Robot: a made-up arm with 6 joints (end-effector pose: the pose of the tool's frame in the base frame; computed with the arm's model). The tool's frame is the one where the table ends. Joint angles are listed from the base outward.
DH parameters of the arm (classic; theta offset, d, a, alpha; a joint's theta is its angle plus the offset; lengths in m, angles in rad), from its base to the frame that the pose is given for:
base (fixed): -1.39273 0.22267 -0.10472 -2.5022
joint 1: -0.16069 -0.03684 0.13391 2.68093
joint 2: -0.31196 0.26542 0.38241 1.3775
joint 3: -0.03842 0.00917 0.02 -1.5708
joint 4: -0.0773 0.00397 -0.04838 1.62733
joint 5: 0 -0.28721 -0.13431 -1.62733
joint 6: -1.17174 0 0.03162 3.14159
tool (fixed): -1.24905 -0.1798 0 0
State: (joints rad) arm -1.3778 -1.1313 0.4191 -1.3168 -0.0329 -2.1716
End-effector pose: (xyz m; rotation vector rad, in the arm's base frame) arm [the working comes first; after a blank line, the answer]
Working (the frame after each row of the table, in the pose's form):
after base (fixed): -0.0185 0.1031 0.2227 -1.9921 1.6656 -0.5514
after joint 1: 0.0663 0.1139 0.3321 -0.3770 -0.6557 -0.0083
after joint 2: -0.1001 -0.1428 0.6829 1.2104 -1.6311 -0.5984
after joint 3: -0.1120 -0.1583 0.6930 -0.2681 -0.9791 -1.4624
after joint 4: -0.0690 -0.1421 0.7086 -0.5361 2.7629 0.9574
after joint 5: 0.0413 -0.2809 0.9715 0.5950 -1.2016 -2.6626
after joint 6: 0.0693 -0.2757 0.9852 2.2827 -0.0253 0.6088

-0.0060 -0.1528 1.0927 1.8093 1.2738 -0.0709
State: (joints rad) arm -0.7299 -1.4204 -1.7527 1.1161 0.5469 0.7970
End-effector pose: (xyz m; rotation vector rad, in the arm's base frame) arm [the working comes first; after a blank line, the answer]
Working (the frame after each row of the table, in the pose's form):
after base (fixed): -0.0185 0.1031 0.2227 -1.9921 1.6656 -0.5514
after joint 1: 0.0570 0.0311 0.3144 -0.1695 -0.4603 -0.6049
after joint 2: -0.3048 -0.1686 0.5286 0.9119 -2.0253 -1.5511
after joint 3: -0.3034 -0.1623 0.5076 1.9890 0.5854 -1.3229
after joint 4: -0.3437 -0.1372 0.5174 -2.5998 0.9143 0.1540
after joint 5: -0.3963 -0.1314 0.8300 1.6510 -0.7629 -1.1785
after joint 6: -0.3865 -0.1527 0.8088 -0.8191 1.2366 -0.3985

-0.5552 -0.2123 0.7909 -1.5324 0.5790 -1.3840
